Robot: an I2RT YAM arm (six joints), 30 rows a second.
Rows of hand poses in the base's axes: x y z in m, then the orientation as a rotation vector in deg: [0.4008, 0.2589, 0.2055, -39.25, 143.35, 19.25]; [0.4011, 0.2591, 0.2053, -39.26, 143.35, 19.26]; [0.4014, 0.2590, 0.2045, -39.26, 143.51, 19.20]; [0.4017, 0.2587, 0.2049, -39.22, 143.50, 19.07]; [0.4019, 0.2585, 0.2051, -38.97, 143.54, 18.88]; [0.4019, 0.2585, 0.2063, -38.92, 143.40, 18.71]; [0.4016, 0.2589, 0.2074, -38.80, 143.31, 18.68]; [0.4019, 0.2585, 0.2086, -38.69, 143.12, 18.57]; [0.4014, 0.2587, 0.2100, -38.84, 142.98, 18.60]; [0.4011, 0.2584, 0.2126, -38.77, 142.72, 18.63]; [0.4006, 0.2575, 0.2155, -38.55, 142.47, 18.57]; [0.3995, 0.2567, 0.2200, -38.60, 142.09, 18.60]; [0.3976, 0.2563, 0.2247, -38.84, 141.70, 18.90]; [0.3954, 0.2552, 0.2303, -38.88, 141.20, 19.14]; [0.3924, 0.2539, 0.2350, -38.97, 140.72, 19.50]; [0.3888, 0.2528, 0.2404, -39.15, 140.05, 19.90]
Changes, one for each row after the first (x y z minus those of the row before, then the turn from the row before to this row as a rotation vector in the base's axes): [0.0003, 0.0002, -0.0002, 0.00, 0.00, 0.01]; [0.0003, -0.0001, -0.0008, -0.09, 0.13, -0.03]; [0.0003, -0.0003, 0.0004, -0.07, -0.05, -0.05]; [0.0002, -0.0002, 0.0002, -0.07, -0.04, -0.22]; [0.0000, 0.0000, 0.0012, -0.06, -0.18, -0.06]; [-0.0003, 0.0004, 0.0011, 0.04, -0.11, -0.08]; [0.0003, -0.0004, 0.0012, 0.01, -0.22, -0.08]; [-0.0005, 0.0002, 0.0014, 0.02, -0.11, 0.13]; [-0.0003, -0.0003, 0.0026, 0.11, -0.24, -0.02]; [-0.0005, -0.0009, 0.0029, 0.09, -0.27, -0.15]; [-0.0011, -0.0008, 0.0045, 0.12, -0.34, 0.08]; [-0.0019, -0.0004, 0.0047, 0.25, -0.25, 0.27]; [-0.0022, -0.0011, 0.0056, 0.29, -0.39, 0.13]; [-0.0030, -0.0013, 0.0047, 0.35, -0.33, 0.19]; [-0.0036, -0.0011, 0.0054, 0.41, -0.49, 0.28]
